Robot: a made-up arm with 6 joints.
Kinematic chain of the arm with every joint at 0, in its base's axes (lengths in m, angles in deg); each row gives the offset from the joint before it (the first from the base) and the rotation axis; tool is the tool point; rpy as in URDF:
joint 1: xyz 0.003 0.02 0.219 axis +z
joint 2: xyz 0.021 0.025 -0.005 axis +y
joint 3: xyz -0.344 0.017 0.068 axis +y
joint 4: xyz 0.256 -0.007 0.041 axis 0.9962 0 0.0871
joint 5: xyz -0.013 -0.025 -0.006 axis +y
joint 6: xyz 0.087 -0.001 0.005 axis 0.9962 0 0.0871
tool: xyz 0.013 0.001 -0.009 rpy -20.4 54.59 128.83
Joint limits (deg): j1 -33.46..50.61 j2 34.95..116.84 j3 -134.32..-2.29 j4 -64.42..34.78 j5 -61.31..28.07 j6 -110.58..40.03
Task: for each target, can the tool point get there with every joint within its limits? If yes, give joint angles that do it. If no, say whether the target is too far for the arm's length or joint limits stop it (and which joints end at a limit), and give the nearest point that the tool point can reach.
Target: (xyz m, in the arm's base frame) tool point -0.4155 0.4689 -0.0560
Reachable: no: joint limits stop it (at a limit: joint 1, joint 2, joint 3, joint 4, joint 5, joint 6) | nearest point 0.0558 0.2369 0.1833 | short by 0.577 m
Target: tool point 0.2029 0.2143 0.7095
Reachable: yes | joints 34.15 70.31 -79.82 -47.00 -36.05 -8.66
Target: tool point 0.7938 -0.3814 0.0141
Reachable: no: too far | nearest point 0.4651 -0.2146 0.2843 | short by 0.457 m
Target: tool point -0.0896 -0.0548 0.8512
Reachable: yes | joints 35.84 51.63 -119.02 6.96 -49.79 -55.56
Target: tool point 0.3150 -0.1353 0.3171
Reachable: yes | joints -25.00 92.21 -41.21 -26.79 10.24 -91.47
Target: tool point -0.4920 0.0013 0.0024
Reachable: no: joint limits stop it (at a limit: joint 1, joint 2, joint 3, joint 4, joint 5) | nearest point 0.0166 0.1181 0.1975 | short by 0.557 m
